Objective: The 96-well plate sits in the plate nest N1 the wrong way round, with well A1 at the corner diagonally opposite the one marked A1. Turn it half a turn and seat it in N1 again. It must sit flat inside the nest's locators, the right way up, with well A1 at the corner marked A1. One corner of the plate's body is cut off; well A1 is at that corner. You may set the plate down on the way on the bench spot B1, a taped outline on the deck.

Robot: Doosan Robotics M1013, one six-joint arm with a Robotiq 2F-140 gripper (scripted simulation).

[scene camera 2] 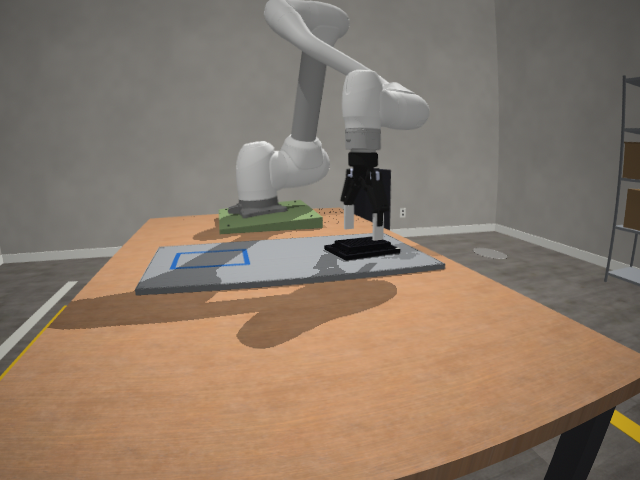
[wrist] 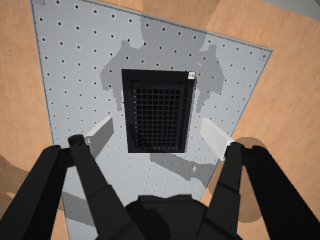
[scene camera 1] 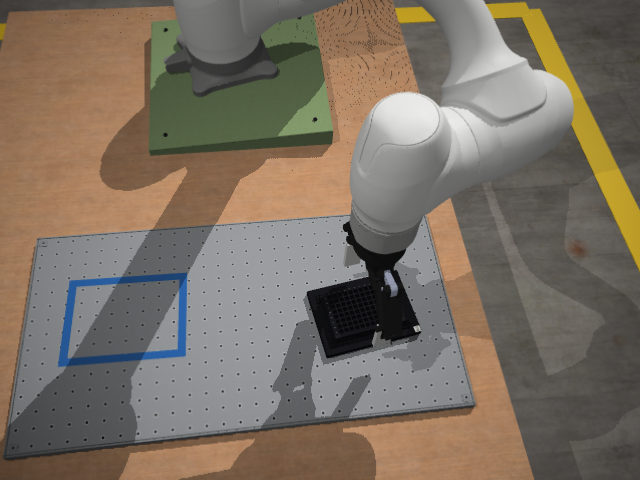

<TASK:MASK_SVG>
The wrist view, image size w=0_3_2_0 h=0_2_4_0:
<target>gripper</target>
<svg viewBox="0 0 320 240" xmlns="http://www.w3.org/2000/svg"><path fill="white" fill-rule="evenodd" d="M0 220L0 240L51 240L67 169L76 165L98 234L95 240L243 240L237 234L241 200L239 191L242 167L245 166L270 240L320 240L319 220L269 151L258 145L253 145L251 149L245 148L243 144L234 142L229 135L208 118L202 119L200 134L219 159L225 161L209 207L198 200L192 199L191 194L178 194L168 198L154 195L138 195L138 200L124 207L111 184L108 184L95 161L114 133L112 117L107 116L85 136L82 134L70 136L68 138L69 148L61 149L60 145L52 145L45 148Z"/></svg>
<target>black 96-well plate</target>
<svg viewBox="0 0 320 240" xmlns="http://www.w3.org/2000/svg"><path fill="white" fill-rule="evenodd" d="M132 81L135 148L137 150L178 150L185 83Z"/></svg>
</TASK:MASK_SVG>
